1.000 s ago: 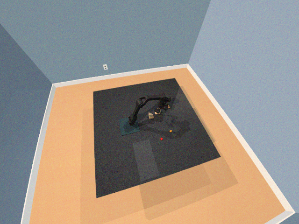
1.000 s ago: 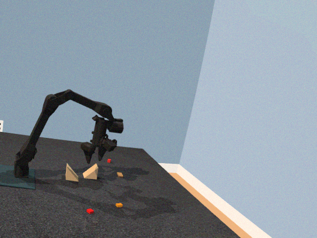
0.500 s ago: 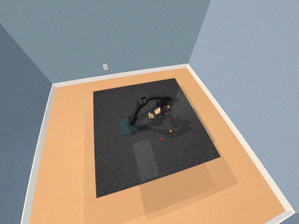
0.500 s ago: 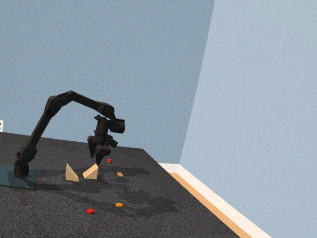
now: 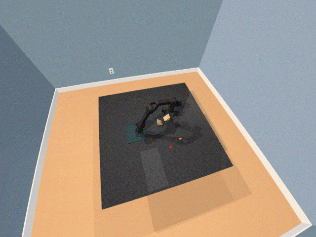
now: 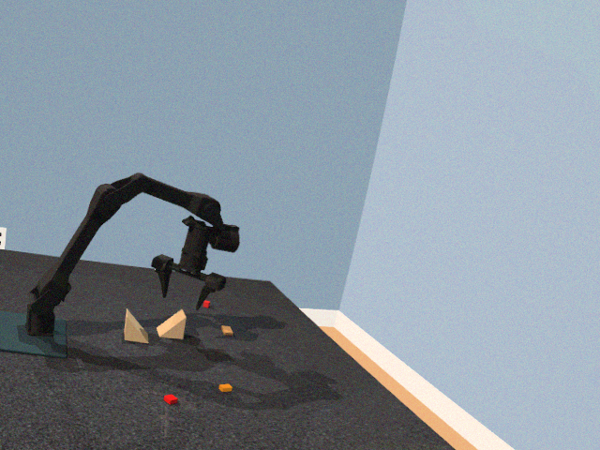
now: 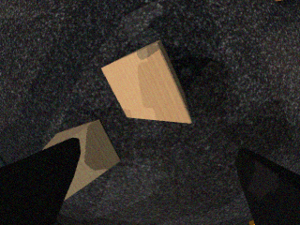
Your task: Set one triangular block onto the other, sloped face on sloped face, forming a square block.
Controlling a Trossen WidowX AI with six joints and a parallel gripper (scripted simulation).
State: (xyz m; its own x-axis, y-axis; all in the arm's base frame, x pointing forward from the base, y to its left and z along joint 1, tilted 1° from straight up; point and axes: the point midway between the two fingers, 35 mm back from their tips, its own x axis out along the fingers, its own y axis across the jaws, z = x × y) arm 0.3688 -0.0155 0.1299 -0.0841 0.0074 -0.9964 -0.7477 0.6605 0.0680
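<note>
The triangular block is 1 cm ahead of my gripper tip, 2 cm to the left of it and 8 cm below it.
</note>
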